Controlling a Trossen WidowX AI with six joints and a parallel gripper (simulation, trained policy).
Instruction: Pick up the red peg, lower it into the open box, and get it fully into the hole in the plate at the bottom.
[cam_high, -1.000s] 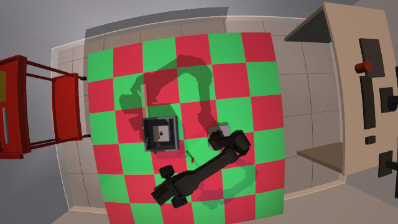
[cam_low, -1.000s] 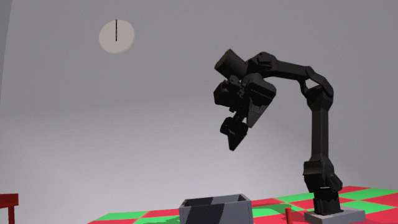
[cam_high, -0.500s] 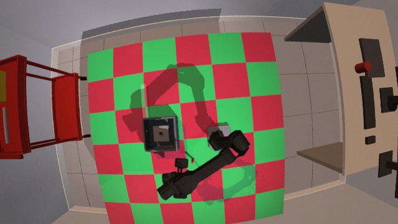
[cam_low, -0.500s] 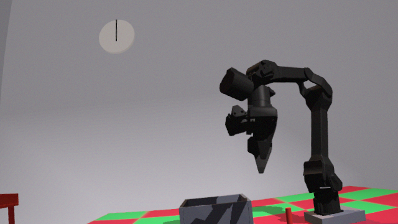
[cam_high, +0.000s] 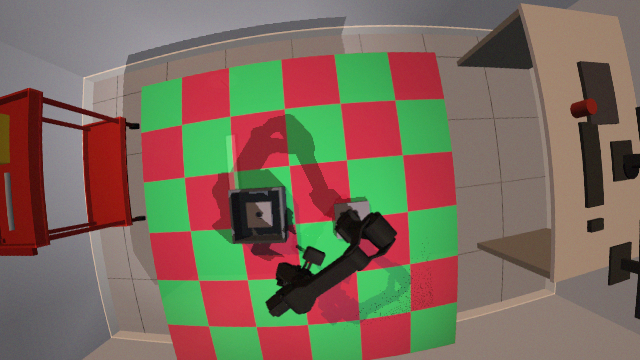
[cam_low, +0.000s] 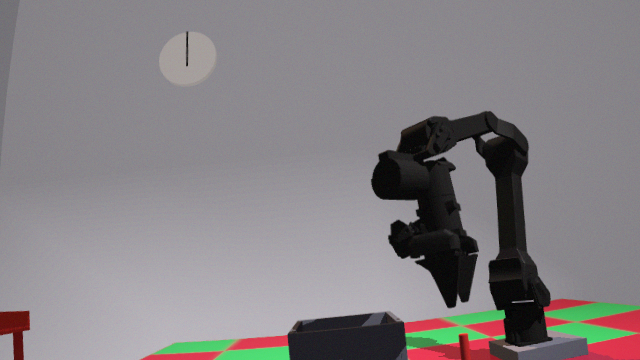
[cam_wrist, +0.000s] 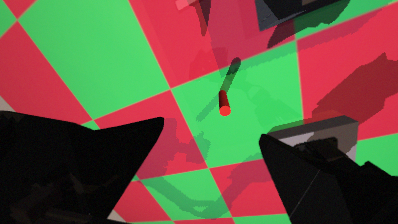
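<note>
The red peg is 10 mm behind my gripper tip, 10 mm to the right of it and 80 mm below it. Round my gripper tip: plate 160 mm ahead, 190 mm to the right, 80 mm below; then grey box 160 mm ahead, 190 mm to the right, 100 mm below.
</note>
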